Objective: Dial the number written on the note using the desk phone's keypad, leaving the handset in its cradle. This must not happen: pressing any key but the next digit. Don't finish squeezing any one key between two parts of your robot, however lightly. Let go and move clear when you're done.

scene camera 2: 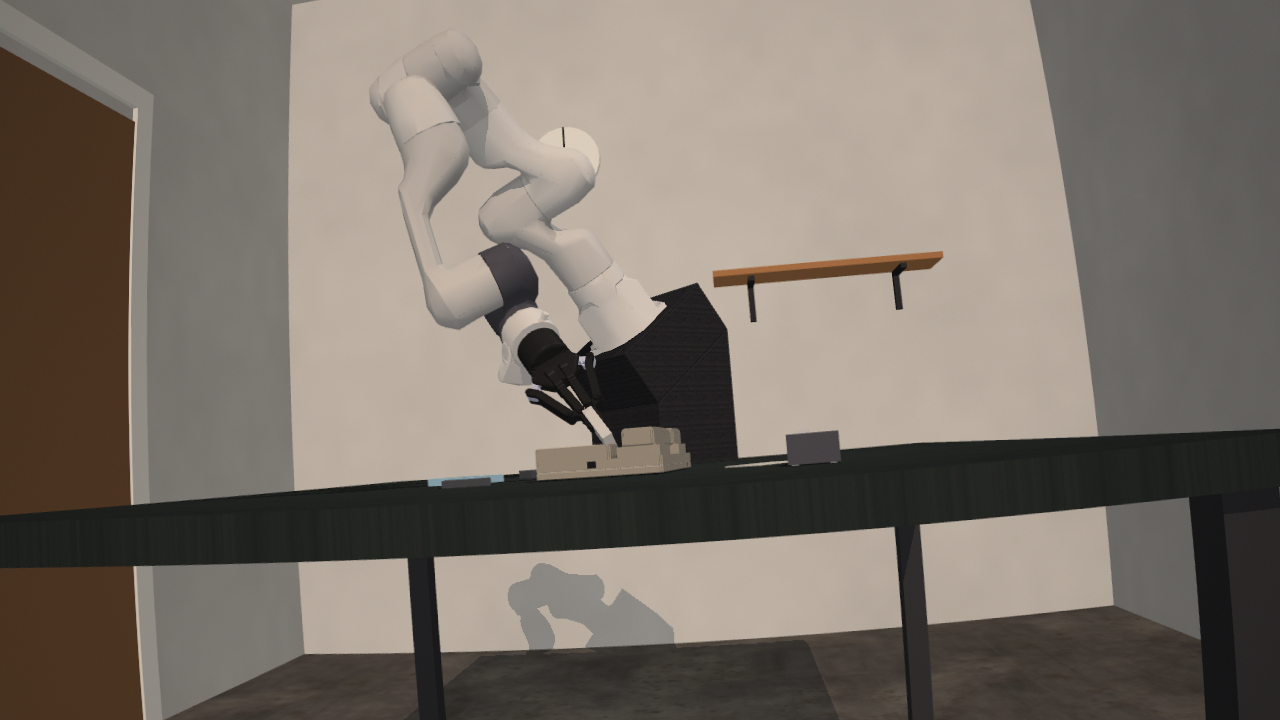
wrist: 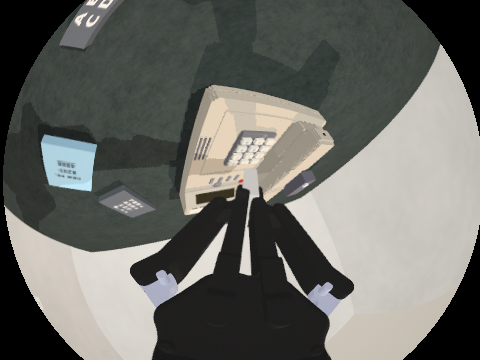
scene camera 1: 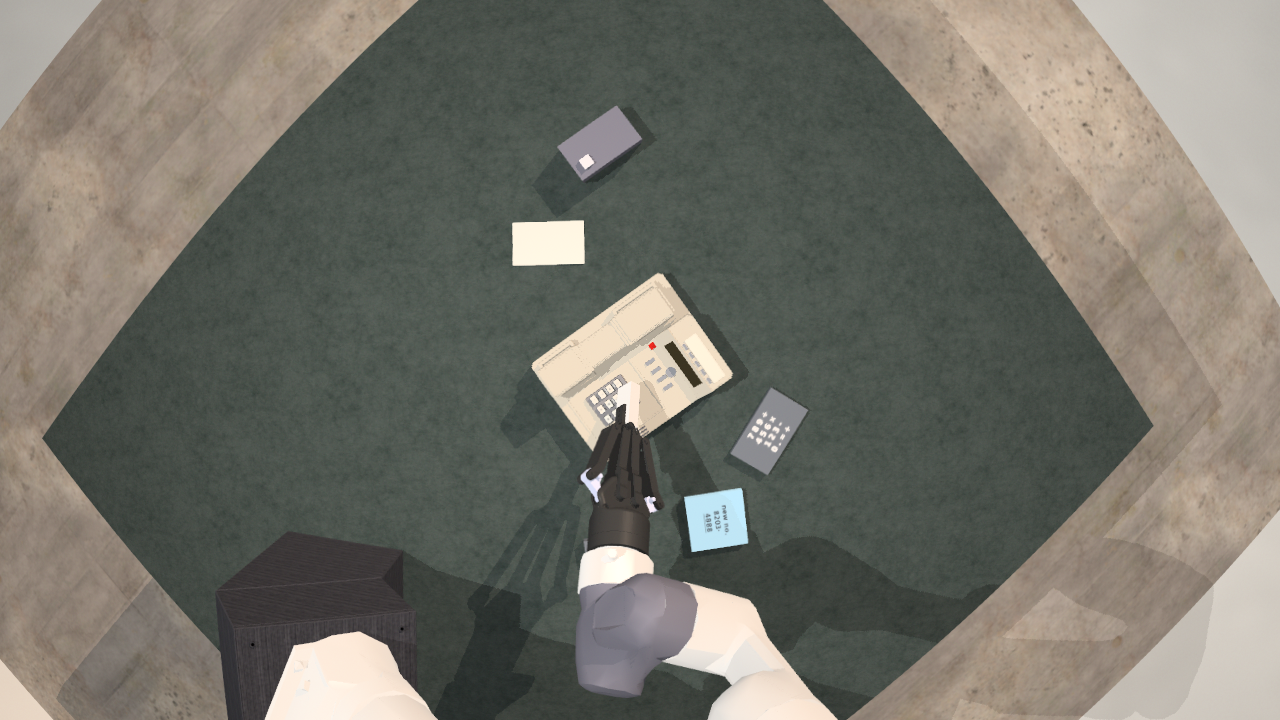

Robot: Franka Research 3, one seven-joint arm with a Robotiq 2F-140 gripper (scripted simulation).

In view: the gripper [scene camera 1: 629, 387], a cream card [scene camera 1: 534, 243] and a handset [scene camera 1: 645, 313].
The handset is seen too in scene camera 2 [scene camera 2: 640, 436] and in the wrist view [wrist: 312, 145]. The gripper also shows in scene camera 2 [scene camera 2: 609, 441] and in the wrist view [wrist: 249, 178].
